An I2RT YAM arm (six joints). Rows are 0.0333 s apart.
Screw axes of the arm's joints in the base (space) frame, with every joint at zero. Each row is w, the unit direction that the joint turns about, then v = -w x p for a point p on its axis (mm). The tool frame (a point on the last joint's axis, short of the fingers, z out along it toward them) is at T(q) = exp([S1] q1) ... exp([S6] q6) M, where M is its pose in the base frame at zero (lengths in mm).
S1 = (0, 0, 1, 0.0, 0.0, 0.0)
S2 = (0, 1, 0, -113.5, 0.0, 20.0)
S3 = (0, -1, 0, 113.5, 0.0, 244.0)
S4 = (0, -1, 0, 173.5, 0.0, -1.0)
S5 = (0, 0, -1, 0.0, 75.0, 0.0)
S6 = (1, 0, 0, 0.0, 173.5, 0.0)
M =
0 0 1 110.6
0 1 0 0.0
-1 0 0 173.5
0 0 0 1
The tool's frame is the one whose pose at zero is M.
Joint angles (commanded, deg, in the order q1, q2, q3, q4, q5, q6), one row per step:
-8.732, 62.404, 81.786, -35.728, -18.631, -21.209
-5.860, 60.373, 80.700, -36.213, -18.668, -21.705
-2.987, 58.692, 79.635, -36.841, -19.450, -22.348
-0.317, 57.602, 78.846, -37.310, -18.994, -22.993
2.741, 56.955, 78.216, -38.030, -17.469, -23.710
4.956, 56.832, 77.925, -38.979, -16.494, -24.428
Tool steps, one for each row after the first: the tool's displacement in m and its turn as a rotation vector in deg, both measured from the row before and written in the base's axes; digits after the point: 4 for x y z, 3 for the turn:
-0.0094, 0.0117, -0.0002, -0.516, -0.558, 3.038
-0.0081, 0.0110, -0.0017, -0.385, -0.169, 3.792
-0.0053, 0.0088, -0.0019, -0.712, -0.024, 2.399
-0.0034, 0.0090, -0.0029, -1.094, 0.456, 1.788
-0.0014, 0.0065, -0.0030, -1.005, 0.842, 1.489

